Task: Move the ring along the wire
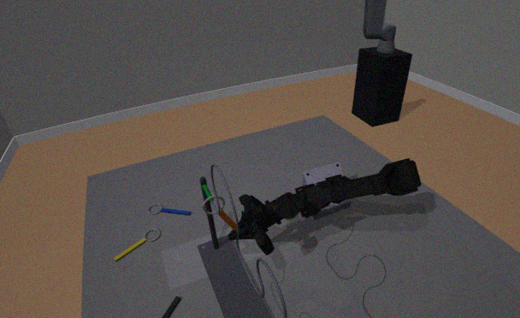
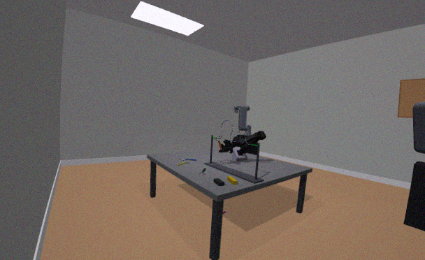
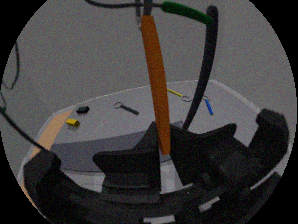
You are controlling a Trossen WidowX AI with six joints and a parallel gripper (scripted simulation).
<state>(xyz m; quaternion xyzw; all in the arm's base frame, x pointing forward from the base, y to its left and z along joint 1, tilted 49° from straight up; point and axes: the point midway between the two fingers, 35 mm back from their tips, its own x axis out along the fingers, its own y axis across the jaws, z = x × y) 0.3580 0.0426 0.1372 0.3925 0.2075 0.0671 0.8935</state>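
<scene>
The orange-handled ring is 90 mm above my gripper tip and 10 mm ahead of it. Also, from my gripper tip: yellow-handled ring: 270 mm ahead, 210 mm to the right, 140 mm below; blue-handled ring: 340 mm to the right, 170 mm ahead, 140 mm below; yellow block: 430 mm to the left, 180 mm ahead, 130 mm below.
</scene>
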